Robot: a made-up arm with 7 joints. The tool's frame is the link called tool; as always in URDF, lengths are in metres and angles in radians.
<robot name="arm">
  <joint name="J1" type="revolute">
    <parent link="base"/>
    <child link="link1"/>
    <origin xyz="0.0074 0.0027 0.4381" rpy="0 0 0"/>
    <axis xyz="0 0 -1"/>
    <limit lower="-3.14" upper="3.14" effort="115" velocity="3"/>
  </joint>
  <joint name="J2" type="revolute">
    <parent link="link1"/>
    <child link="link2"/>
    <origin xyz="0.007 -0.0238 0.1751" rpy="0 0 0"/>
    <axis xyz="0 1 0"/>
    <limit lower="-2.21" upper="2.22" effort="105" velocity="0.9"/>
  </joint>
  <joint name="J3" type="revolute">
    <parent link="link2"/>
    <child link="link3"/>
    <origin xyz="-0.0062 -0.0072 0.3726" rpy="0 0 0"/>
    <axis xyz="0 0 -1"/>
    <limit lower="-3.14" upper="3.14" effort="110" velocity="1.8"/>
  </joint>
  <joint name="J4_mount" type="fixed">
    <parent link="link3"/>
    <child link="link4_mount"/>
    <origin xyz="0.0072 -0.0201 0.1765" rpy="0 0 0"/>
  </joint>
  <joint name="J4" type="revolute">
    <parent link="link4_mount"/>
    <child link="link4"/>
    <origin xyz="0.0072 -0.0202 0.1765" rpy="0 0 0"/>
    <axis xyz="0 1 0"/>
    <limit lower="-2.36" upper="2.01" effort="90" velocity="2.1"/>
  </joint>
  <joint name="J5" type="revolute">
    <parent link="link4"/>
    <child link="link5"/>
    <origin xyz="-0.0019 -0.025 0.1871" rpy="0 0 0"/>
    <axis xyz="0 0 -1"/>
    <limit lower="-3.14" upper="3.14" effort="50" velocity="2.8"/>
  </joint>
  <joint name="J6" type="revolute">
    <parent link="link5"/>
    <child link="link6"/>
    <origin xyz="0.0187 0.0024 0.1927" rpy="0 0 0"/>
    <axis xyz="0 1 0"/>
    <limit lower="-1.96" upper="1.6" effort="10" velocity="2.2"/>
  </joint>
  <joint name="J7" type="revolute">
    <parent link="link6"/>
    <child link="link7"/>
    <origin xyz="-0.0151 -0.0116 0.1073" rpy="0 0 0"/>
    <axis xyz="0 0 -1"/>
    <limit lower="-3.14" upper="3.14" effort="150" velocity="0.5"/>
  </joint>
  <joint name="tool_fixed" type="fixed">
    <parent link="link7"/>
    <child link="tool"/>
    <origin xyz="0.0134 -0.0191 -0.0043" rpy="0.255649 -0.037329 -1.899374"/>
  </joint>
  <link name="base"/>
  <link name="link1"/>
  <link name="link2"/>
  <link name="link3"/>
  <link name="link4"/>
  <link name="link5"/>
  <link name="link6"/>
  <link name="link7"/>
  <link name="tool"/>
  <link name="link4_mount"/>
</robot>
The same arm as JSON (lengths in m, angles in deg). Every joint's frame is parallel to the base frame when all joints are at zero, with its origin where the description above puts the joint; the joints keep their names.
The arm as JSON. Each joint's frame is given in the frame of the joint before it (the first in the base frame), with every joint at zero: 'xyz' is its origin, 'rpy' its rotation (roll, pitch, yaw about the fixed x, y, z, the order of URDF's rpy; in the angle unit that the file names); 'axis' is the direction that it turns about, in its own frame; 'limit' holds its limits. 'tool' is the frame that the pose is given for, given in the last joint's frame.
{"units": {"length": "m", "angle": "deg"}, "joints": [{"name": "J1", "type": "revolute", "origin": {"xyz": [0.0074, 0.0027, 0.4381], "rpy": [0.0, 0.0, 0.0]}, "axis": [0.0, 0.0, -1.0], "limit": {"lower": -179.91, "upper": 179.91}}, {"name": "J2", "type": "revolute", "origin": {"xyz": [0.007, -0.0238, 0.1751], "rpy": [0.0, 0.0, 0.0]}, "axis": [0.0, 1.0, 0.0], "limit": {"lower": -126.62, "upper": 127.2}}, {"name": "J3", "type": "revolute", "origin": {"xyz": [-0.0062, -0.0072, 0.3726], "rpy": [0.0, 0.0, 0.0]}, "axis": [0.0, 0.0, -1.0], "limit": {"lower": -179.91, "upper": 179.91}}, {"name": "J4", "type": "revolute", "origin": {"xyz": [0.0144, -0.0403, 0.353], "rpy": [0.0, 0.0, 0.0]}, "axis": [0.0, 1.0, 0.0], "limit": {"lower": -135.22, "upper": 115.16}}, {"name": "J5", "type": "revolute", "origin": {"xyz": [-0.0019, -0.025, 0.1871], "rpy": [0.0, 0.0, 0.0]}, "axis": [0.0, 0.0, -1.0], "limit": {"lower": -179.91, "upper": 179.91}}, {"name": "J6", "type": "revolute", "origin": {"xyz": [0.0187, 0.0024, 0.1927], "rpy": [0.0, 0.0, 0.0]}, "axis": [0.0, 1.0, 0.0], "limit": {"lower": -112.3, "upper": 91.67}}, {"name": "J7", "type": "revolute", "origin": {"xyz": [-0.0151, -0.0116, 0.1073], "rpy": [0.0, 0.0, 0.0]}, "axis": [0.0, 0.0, -1.0], "limit": {"lower": -179.91, "upper": 179.91}}], "tool": {"origin": {"xyz": [0.0134, -0.0191, -0.0043], "rpy": [14.65, -2.14, -108.83]}}}
